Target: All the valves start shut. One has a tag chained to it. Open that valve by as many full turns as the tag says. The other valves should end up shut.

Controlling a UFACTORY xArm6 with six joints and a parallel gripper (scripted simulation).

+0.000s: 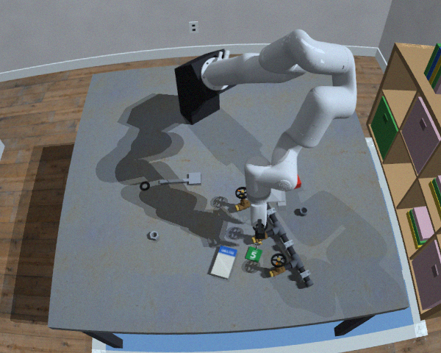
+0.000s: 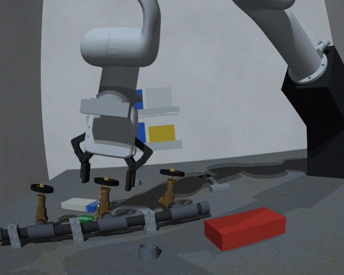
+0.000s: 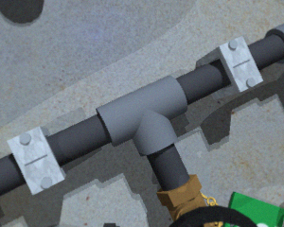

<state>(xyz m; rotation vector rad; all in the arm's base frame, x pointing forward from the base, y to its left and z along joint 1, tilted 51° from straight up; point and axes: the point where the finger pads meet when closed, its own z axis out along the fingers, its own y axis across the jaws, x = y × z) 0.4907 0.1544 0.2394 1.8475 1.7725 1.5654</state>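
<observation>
The green tag lies 60 mm ahead of my hand and 90 mm below it. Round my hand: notepad (130 mm ahead, 90 mm to the right, 80 mm below); grey flat tool (160 mm behind, 320 mm to the right, 80 mm below); red block (270 mm behind, 50 mm to the left, 70 mm below).
</observation>
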